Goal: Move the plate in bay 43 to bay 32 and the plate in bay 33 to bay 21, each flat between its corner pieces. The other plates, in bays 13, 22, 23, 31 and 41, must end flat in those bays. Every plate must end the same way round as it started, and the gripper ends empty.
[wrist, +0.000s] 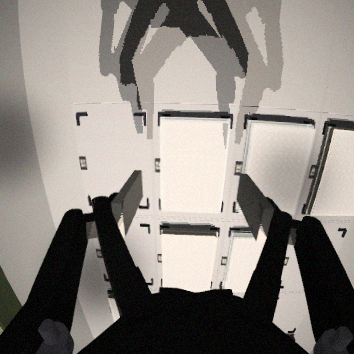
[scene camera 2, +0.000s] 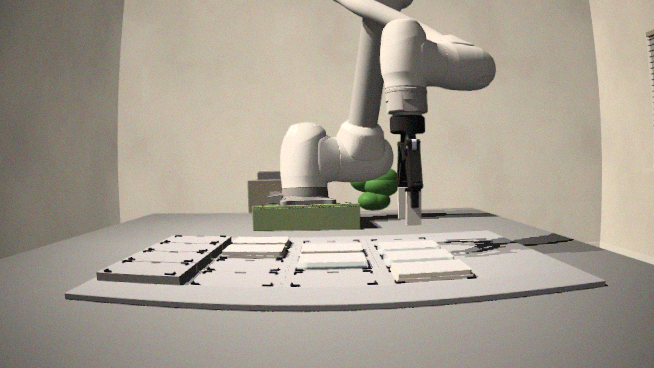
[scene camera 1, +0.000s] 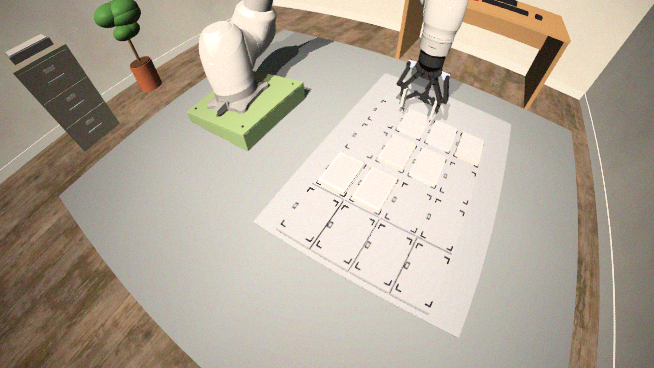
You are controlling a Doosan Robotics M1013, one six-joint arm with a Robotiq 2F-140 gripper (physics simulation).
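Where they show: gripper, between the fingertips: [wrist: 189,184] [scene camera 2: 408,221] [scene camera 1: 416,110]; arm's base, origin of its link: [scene camera 2: 305,204] [scene camera 1: 238,96].
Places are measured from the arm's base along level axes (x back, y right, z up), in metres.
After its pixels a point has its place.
Note:
My gripper [scene camera 1: 417,112] {x -0.628, y -0.134, z 0.011 m} [scene camera 2: 408,219] {x -0.628, y -0.134, z 0.011 m} [wrist: 189,184] {x -0.628, y -0.134, z 0.011 m} is open and empty, pointing down, above the plates near the board's desk-side end. By their place in the grid, the plates lie in bays 21 [scene camera 1: 412,124] {x -0.626, y -0.115, z -0.038 m} [scene camera 2: 410,245] {x -0.643, y -0.131, z -0.038 m} [wrist: 191,165] {x -0.631, y -0.138, z -0.038 m}, 31 [scene camera 1: 442,136] {x -0.737, y -0.100, z -0.038 m} [wrist: 282,167] {x -0.746, y -0.119, z -0.038 m} and 41 [scene camera 1: 469,148] {x -0.837, y -0.083, z -0.038 m} [scene camera 2: 431,270] {x -0.870, y -0.082, z -0.038 m} [wrist: 336,172] {x -0.824, y -0.101, z -0.038 m}. Behind them are the plates in 22 [scene camera 1: 396,151] {x -0.598, y 0.035, z -0.038 m} [wrist: 189,260] {x -0.606, y 0.018, z -0.038 m} and 32 [scene camera 1: 427,166] {x -0.703, y 0.058, z -0.038 m} [scene camera 2: 332,260] {x -0.734, y 0.054, z -0.038 m}. Farther on are the plates in 13 [scene camera 1: 341,172] {x -0.466, y 0.177, z -0.038 m} and 23 [scene camera 1: 375,190] {x -0.574, y 0.201, z -0.038 m}. They look flat between corner pieces. Bays 33 and 43 hold no plate. Bay labels are unreadable.
The white board [scene camera 1: 492,200] {x -0.928, y 0.096, z -0.053 m} [scene camera 2: 320,306] {x -0.947, y 0.113, z -0.055 m} has a raised block [scene camera 1: 350,235] {x -0.553, y 0.353, z -0.038 m} [scene camera 2: 140,277] {x -0.804, y 0.392, z -0.043 m} with plateless bays at one end. The arm stands on a green base [scene camera 1: 217,125] {x -0.022, y 0.160, z -0.003 m} [scene camera 2: 306,217] {x -0.179, y 0.022, z -0.023 m} beside the board. A desk [scene camera 1: 550,30], a plant [scene camera 1: 145,75] and a cabinet [scene camera 1: 62,97] stand farther off.

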